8 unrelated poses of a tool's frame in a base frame.
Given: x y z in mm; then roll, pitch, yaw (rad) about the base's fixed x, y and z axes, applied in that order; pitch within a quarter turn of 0, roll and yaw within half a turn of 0.
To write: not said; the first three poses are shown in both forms.
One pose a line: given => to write
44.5 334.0 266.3 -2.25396 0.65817 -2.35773 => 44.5 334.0 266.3 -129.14 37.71 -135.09
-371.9 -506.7 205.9 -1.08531 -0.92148 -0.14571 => -371.9 -506.7 205.9 -62.18 -52.80 -8.35
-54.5 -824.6 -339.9 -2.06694 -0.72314 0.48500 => -54.5 -824.6 -339.9 -118.43 -41.43 27.79
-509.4 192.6 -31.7 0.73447 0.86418 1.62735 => -509.4 192.6 -31.7 42.08 49.51 93.24
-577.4 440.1 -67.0 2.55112 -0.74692 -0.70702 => -577.4 440.1 -67.0 146.17 -42.80 -40.51
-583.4 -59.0 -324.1 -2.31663 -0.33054 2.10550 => -583.4 -59.0 -324.1 -132.73 -18.94 120.64
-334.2 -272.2 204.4 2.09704 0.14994 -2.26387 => -334.2 -272.2 204.4 120.15 8.59 -129.71
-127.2 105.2 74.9 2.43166 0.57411 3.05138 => -127.2 105.2 74.9 139.32 32.89 174.83
